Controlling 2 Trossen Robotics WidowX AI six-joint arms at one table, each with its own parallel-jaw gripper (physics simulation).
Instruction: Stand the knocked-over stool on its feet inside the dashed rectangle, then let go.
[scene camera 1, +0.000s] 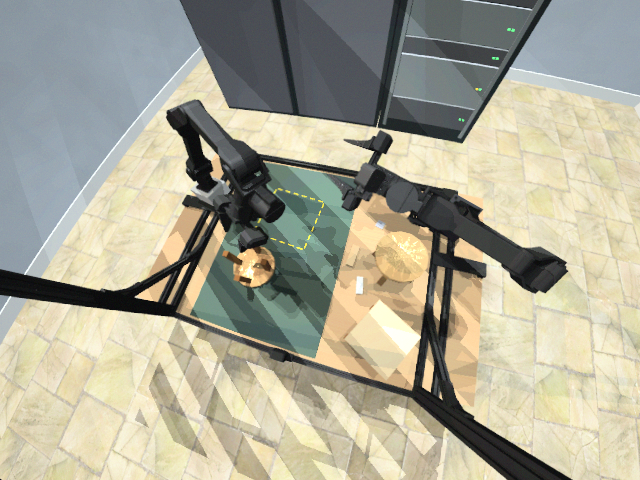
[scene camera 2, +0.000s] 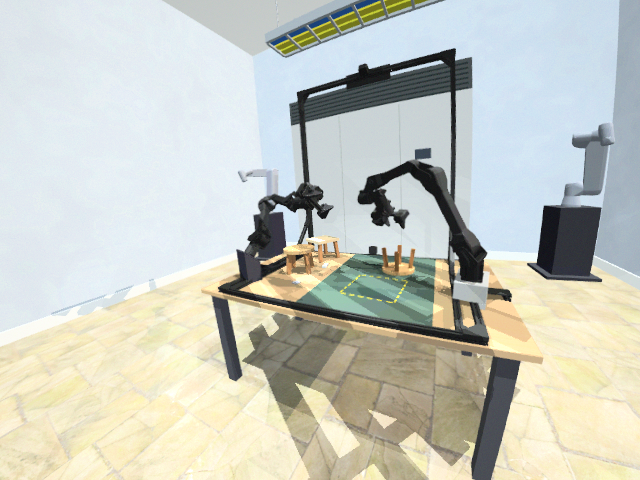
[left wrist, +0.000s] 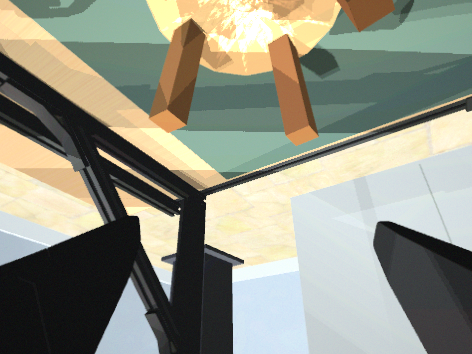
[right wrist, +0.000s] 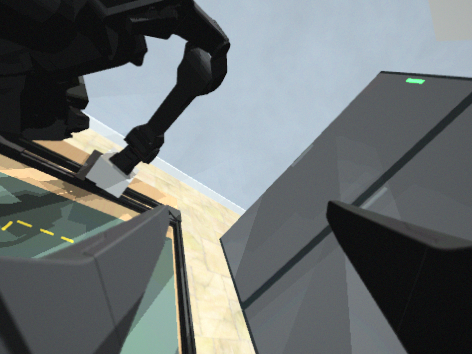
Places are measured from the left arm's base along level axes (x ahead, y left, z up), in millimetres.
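Where they show: left gripper, between the fingertips: (scene camera 1: 234, 241) (scene camera 2: 396, 227) (left wrist: 258, 230); right gripper, between the fingertips: (scene camera 1: 335, 157) (scene camera 2: 327, 200) (right wrist: 248, 210); left arm's base, origin of its link: (scene camera 1: 207, 185) (scene camera 2: 472, 276) (right wrist: 122, 164); right arm's base, origin of its link: (scene camera 2: 248, 255).
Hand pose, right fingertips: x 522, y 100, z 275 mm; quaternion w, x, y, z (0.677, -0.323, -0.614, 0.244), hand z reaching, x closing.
Each offset is from my right fingertips to the top centre of the thing. Level surfaces: height alone.
The round wooden stool {dx -193, dy -284, dz -250 mm} (scene camera 1: 254, 266) (scene camera 2: 399, 269) (left wrist: 245, 37) lies upside down on the green mat {dz -361 mm} (scene camera 1: 299, 330), its seat flat on the mat and its legs pointing up. It is outside the dashed yellow rectangle (scene camera 1: 303, 249) (scene camera 2: 395, 301) (right wrist: 46, 231), below it in scene camera 1. My left gripper (scene camera 2: 393, 219) (left wrist: 258, 230) is open and empty, tilted, and hangs above the stool without touching it. In the left wrist view the legs show beyond the fingertips, and part of the seat is cut off. My right gripper (scene camera 1: 340, 159) (right wrist: 248, 210) is open and empty, raised above the mat's far edge in scene camera 1.
Another round stool {dx +253, dy -65, dz -241 mm} (scene camera 1: 403, 255) (scene camera 2: 298, 250) and a pale rectangular stool {dx +290, dy -309, dz -242 mm} (scene camera 1: 382, 338) (scene camera 2: 324, 239) stand upright on the bare wood beside the mat. Small white pieces {dx +175, dy -178, dz -354 mm} (scene camera 1: 359, 285) {dx +155, dy +72, dz -362 mm} (scene camera 1: 380, 224) lie near them. Black rails and uprights border the table.
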